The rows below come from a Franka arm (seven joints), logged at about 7 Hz.
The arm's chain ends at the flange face. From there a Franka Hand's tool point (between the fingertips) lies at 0.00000 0.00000 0.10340 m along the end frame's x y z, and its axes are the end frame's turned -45 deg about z.
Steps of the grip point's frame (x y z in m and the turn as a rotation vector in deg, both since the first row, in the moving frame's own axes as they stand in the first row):
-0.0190, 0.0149, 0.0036, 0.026, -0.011, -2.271
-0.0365, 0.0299, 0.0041, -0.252, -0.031, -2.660
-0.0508, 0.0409, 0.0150, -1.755, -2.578, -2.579
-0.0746, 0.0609, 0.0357, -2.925, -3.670, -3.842
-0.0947, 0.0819, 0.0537, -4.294, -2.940, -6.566
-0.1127, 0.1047, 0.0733, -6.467, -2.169, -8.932
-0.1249, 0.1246, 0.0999, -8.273, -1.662, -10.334
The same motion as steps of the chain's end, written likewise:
-0.0029, 0.0240, 0.0036, 0.011, -0.026, -2.271
-0.0050, 0.0466, 0.0041, -0.200, 0.156, -2.660
-0.0061, 0.0593, 0.0152, -3.064, -0.582, -2.579
-0.0090, 0.0874, 0.0360, -4.663, -0.527, -3.842
-0.0113, 0.1158, 0.0541, -5.115, 0.957, -6.566
-0.0120, 0.1432, 0.0740, -6.107, 3.039, -8.932
-0.0097, 0.1646, 0.1010, -7.025, 4.675, -10.334

